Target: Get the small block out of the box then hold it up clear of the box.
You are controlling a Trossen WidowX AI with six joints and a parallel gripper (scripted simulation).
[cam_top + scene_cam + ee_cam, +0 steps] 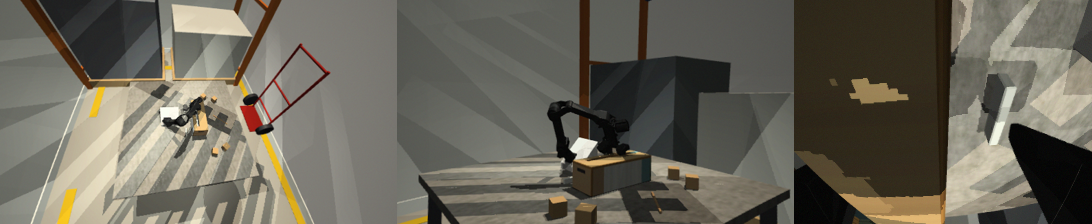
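The purple block lies 60 mm ahead of my gripper tip and 20 mm to the left of it. From my gripper tip the other things lie so: thin wooden stick: 340 mm ahead, 100 mm to the right, 80 mm below.
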